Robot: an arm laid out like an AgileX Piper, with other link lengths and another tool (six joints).
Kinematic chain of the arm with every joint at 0, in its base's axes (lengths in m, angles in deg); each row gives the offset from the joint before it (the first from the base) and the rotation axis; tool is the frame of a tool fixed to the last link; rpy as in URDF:
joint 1: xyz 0 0 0.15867 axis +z
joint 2: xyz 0 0 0 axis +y
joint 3: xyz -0.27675 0 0.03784 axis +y
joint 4: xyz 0.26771 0 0.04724 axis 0.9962 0 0.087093
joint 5: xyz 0 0 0 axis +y
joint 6: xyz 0.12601 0 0.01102 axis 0.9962 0 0.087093
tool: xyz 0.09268 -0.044 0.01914 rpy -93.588 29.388 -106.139
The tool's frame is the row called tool.
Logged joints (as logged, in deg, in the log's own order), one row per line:
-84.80 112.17 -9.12 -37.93 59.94 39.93
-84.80 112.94 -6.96 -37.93 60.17 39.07
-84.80 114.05 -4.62 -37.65 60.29 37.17
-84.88 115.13 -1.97 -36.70 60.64 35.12
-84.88 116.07 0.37 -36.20 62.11 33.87
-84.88 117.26 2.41 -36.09 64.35 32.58
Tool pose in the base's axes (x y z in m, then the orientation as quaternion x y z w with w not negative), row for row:
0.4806 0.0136 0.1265 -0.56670 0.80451 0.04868 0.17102
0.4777 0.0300 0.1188 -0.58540 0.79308 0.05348 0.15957
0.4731 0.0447 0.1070 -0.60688 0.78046 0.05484 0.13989
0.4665 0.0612 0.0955 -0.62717 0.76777 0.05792 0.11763
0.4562 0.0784 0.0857 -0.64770 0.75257 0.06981 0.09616
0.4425 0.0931 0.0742 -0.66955 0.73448 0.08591 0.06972
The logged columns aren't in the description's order. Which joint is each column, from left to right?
Columns, left to right: joint 3, joint 2, joint 1, joint 6, joint 5, joint 4.
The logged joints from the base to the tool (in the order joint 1, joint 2, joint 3, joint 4, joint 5, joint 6), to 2 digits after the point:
-9.12 112.17 -84.80 39.93 59.94 -37.93
-6.96 112.94 -84.80 39.07 60.17 -37.93
-4.62 114.05 -84.80 37.17 60.29 -37.65
-1.97 115.13 -84.88 35.12 60.64 -36.70
0.37 116.07 -84.88 33.87 62.11 -36.20
2.41 117.26 -84.88 32.58 64.35 -36.09

